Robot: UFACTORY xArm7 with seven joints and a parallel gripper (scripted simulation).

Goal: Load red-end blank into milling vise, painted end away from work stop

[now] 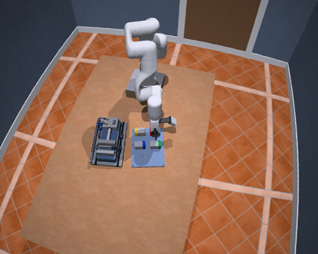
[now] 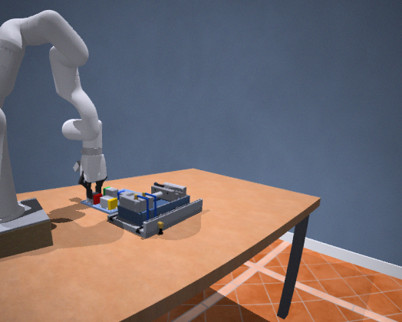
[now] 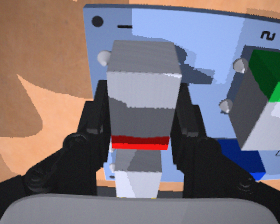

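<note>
Now: hand 2 cm above the red-ended blank. From my hand the other things lie so: blue infeed plate 10 cm ahead, 1 cm to the right, 4 cm below; green-ended blank 8 cm ahead, 3 cm to the left, 2 cm below; yellow-ended blank 3 cm ahead, 8 cm to the right, 2 cm below.
</note>
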